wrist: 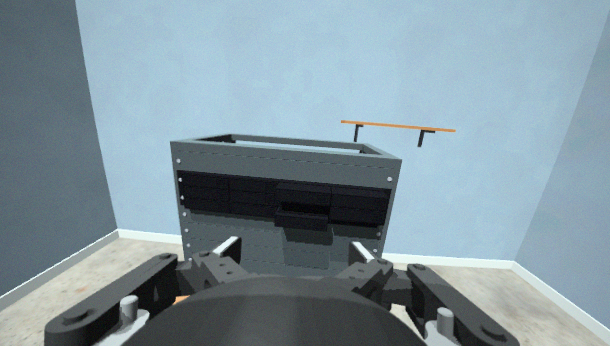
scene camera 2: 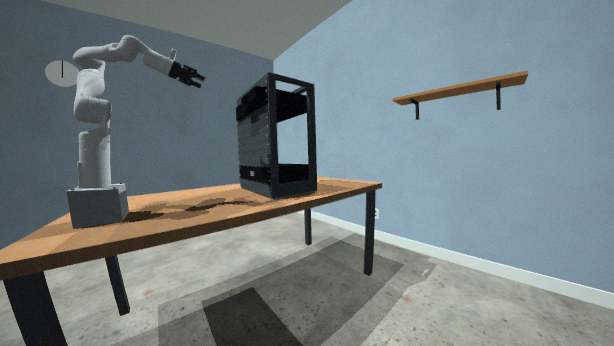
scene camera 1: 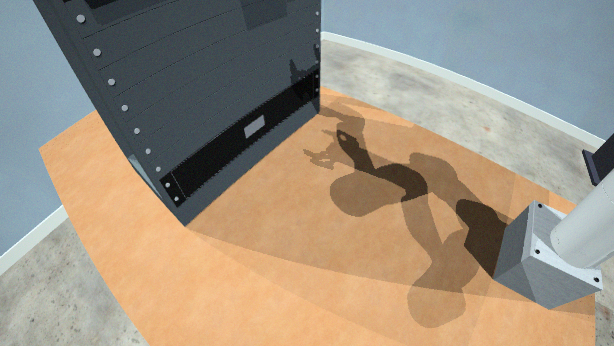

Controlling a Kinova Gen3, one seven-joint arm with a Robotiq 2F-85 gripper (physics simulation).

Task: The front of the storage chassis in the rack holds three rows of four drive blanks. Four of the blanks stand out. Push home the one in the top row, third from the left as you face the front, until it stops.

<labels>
rack: wrist; scene camera 2; scene camera 1 193, 101
same spot on rack: (scene camera 2: 261, 107) = (wrist: 351, 226)
</labels>
